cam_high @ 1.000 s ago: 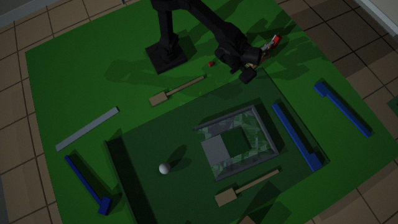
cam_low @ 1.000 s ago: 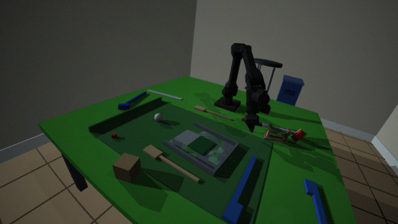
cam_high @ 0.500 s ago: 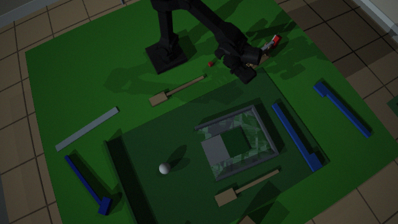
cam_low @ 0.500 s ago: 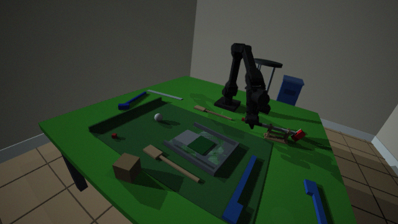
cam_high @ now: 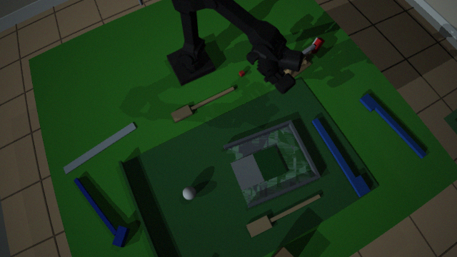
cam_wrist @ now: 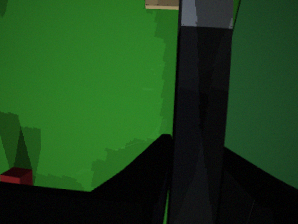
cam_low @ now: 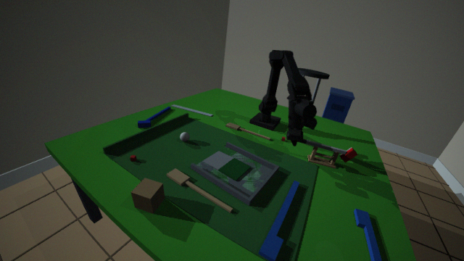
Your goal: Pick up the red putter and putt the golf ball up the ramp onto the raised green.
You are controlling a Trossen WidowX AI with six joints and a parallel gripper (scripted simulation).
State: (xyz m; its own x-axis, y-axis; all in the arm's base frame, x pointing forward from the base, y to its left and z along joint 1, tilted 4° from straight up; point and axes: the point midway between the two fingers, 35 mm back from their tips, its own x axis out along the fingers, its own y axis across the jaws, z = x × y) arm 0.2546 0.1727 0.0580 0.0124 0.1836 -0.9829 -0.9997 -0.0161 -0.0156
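Now: the wooden stand 130 mm to the left of my gripper tip and 20 mm below it. The rest, counted from my gripper tip: tan block (480 mm ahead, 370 mm to the right, 20 mm below); white golf ball (150 mm ahead, 470 mm to the right, 20 mm below).
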